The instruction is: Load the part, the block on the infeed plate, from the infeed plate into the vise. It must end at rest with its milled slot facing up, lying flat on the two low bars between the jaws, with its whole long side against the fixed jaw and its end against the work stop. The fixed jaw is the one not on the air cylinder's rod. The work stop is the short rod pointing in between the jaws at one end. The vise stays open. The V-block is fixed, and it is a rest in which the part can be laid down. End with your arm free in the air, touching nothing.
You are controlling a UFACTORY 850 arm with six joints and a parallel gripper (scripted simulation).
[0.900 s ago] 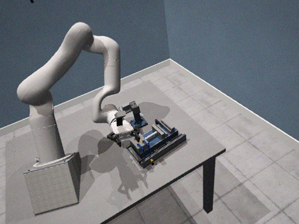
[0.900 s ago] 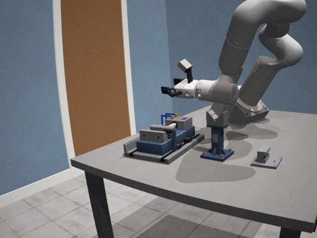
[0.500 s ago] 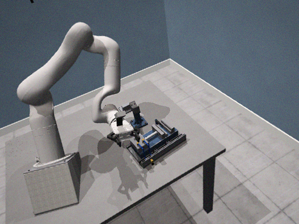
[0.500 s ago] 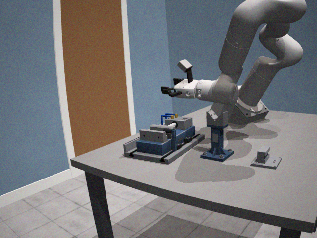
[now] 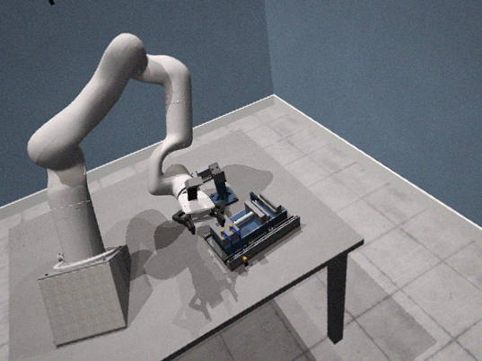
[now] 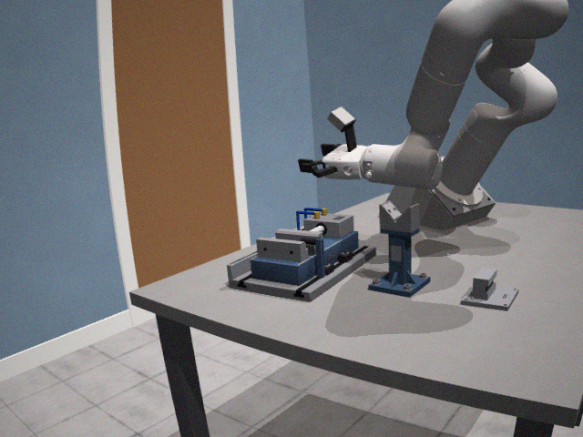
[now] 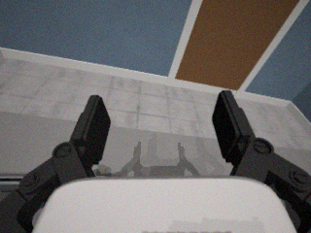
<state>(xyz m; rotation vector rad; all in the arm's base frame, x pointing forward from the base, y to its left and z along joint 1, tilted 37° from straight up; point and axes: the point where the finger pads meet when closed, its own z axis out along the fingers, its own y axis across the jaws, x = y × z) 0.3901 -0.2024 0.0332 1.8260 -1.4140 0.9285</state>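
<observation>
My gripper is now 60 mm short of the part, 500 mm to the right of it and 190 mm above it. Also, from my hand: vise (140 mm ahead, 110 mm to the left, 180 mm below); air cylinder (50 mm ahead, 90 mm to the left, 140 mm below); white cylinder rod (120 mm ahead, 110 mm to the left, 140 mm below).
</observation>
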